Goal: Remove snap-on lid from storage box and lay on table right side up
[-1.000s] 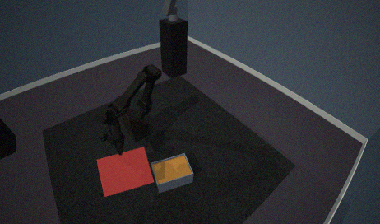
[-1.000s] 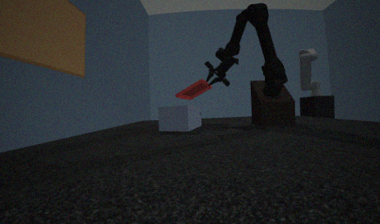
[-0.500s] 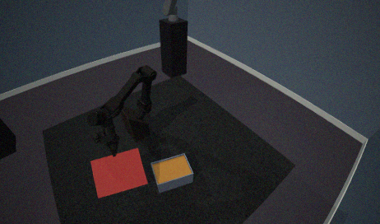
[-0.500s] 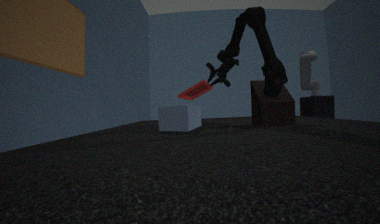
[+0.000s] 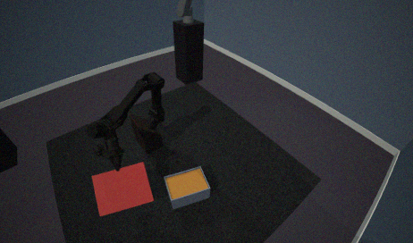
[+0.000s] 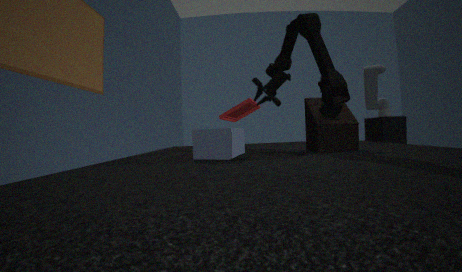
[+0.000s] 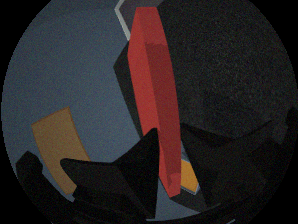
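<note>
Right now the red lid is 7 cm ahead of my gripper tip, 2 cm to the right of it and 3 cm below it. The rest, counted from my gripper tip: storage box: 16 cm ahead, 25 cm to the left, 18 cm below.
</note>
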